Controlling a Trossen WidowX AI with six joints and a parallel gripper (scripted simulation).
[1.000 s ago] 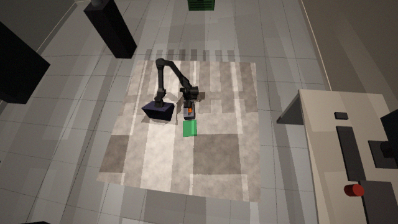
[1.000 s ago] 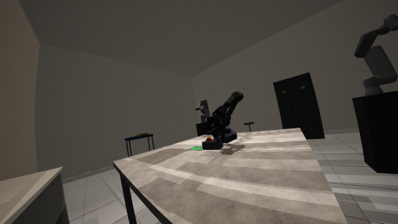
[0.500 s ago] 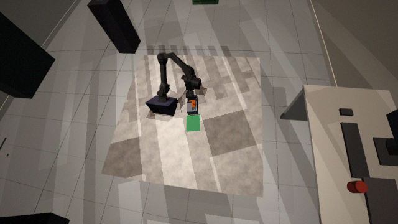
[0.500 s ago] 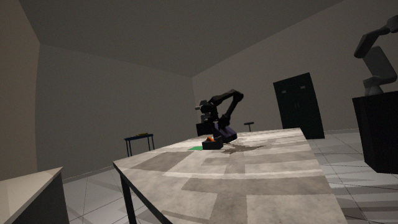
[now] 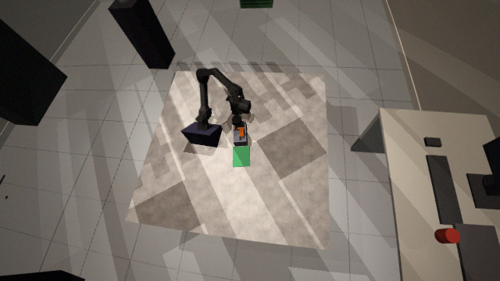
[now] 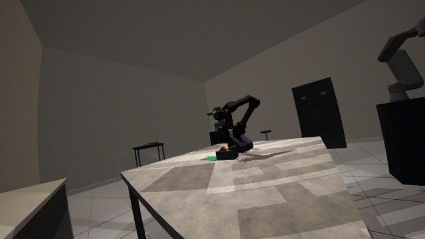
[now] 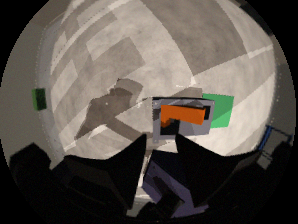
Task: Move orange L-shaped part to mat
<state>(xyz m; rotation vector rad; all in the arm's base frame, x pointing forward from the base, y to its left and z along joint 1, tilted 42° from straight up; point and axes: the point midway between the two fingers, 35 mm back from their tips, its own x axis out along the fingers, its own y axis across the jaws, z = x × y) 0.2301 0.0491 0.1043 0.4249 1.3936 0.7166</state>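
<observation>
Now: gripper tip 40 mm to the left of the orange L-shaped part and 100 mm above it. The rest, counted from my gripper tip: green mat 40 mm ahead, 220 mm to the right, 160 mm below.
</observation>
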